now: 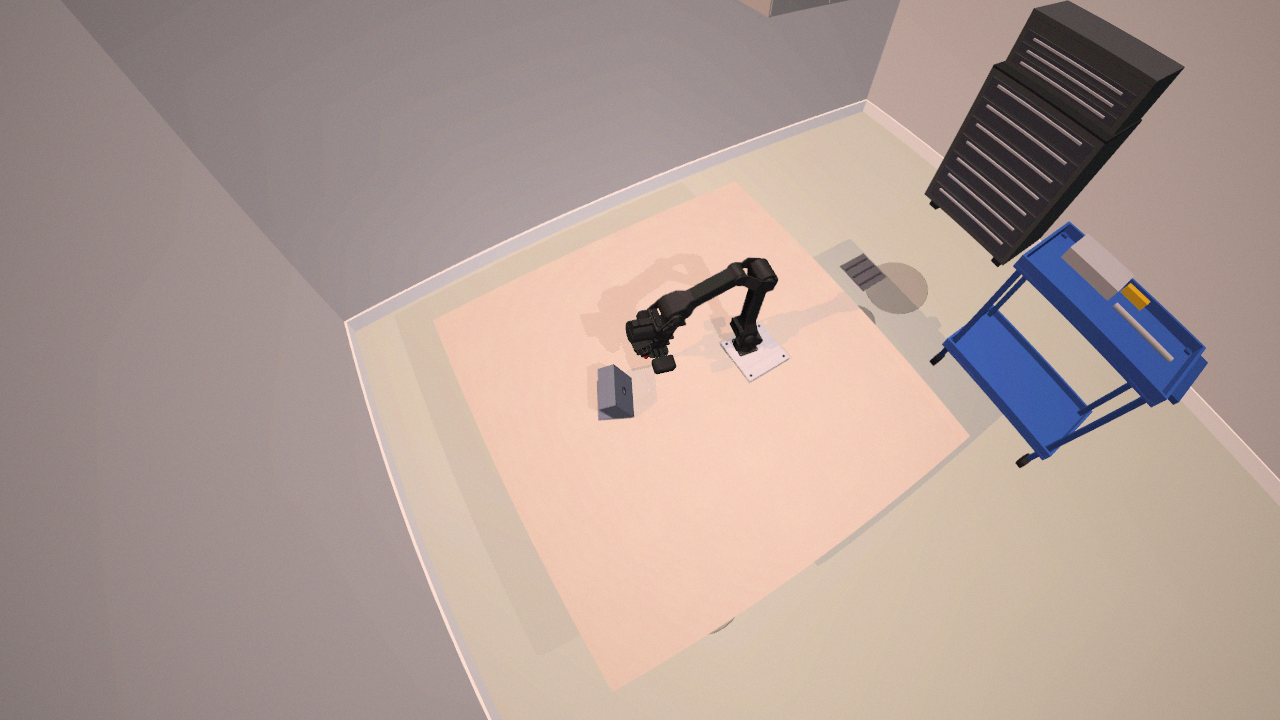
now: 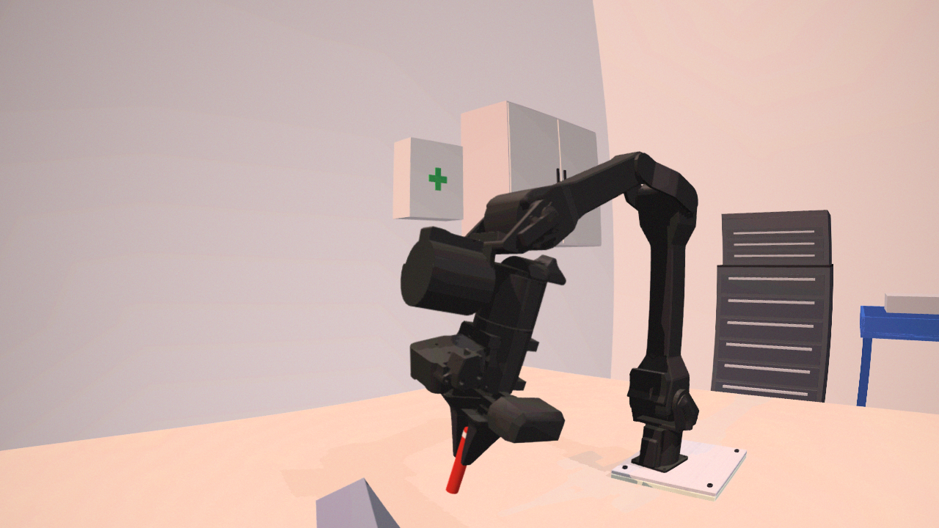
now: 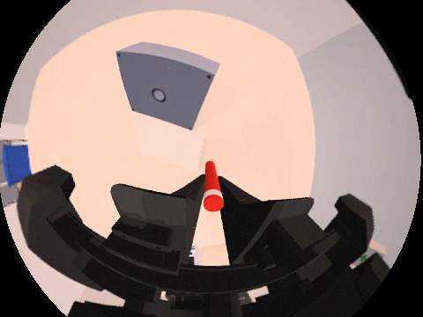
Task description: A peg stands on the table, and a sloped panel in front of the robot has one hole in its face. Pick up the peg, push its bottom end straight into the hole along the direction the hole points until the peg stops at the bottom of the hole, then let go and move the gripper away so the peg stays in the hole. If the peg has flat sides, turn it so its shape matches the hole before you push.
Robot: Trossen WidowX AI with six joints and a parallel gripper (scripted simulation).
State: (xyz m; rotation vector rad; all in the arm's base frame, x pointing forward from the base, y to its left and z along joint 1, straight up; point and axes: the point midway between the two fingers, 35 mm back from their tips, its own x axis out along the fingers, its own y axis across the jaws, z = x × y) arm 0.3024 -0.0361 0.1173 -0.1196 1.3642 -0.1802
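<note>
Right now the grey sloped panel is 130 mm ahead of my gripper tip, 70 mm to the left of it and 50 mm below it. Round my gripper tip: red peg: 20 mm above.
</note>
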